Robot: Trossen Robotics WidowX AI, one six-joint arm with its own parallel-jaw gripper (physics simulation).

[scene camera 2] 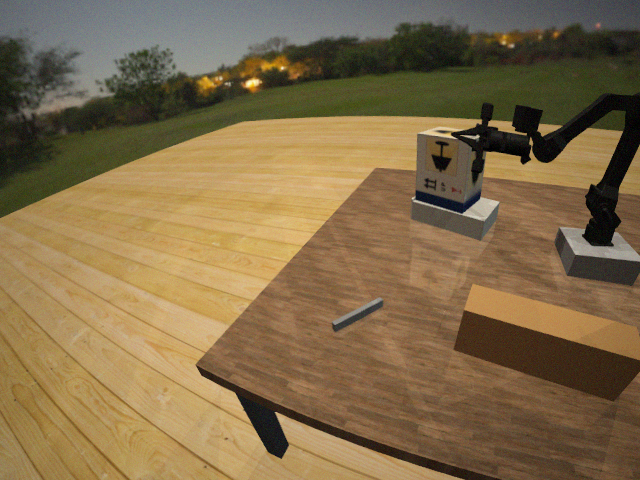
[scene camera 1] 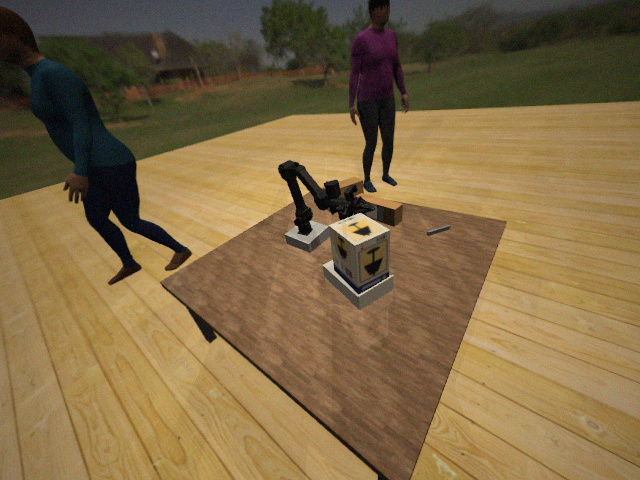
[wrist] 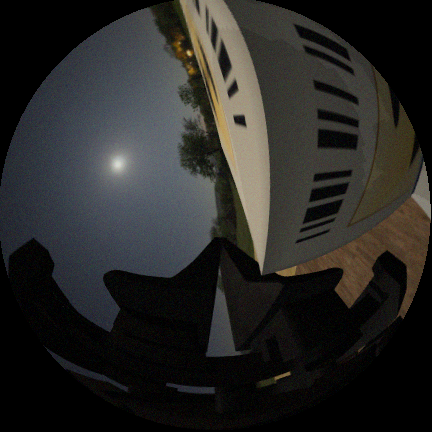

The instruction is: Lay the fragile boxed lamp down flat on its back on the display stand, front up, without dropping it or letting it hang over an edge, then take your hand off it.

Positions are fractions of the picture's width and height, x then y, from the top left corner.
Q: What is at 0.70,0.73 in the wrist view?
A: The gripper.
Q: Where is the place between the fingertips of the gripper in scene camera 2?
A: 0.70,0.28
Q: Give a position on a stand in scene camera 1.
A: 0.56,0.63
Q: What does the gripper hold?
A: Nothing.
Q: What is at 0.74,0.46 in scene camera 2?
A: A stand.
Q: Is the gripper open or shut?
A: Shut.
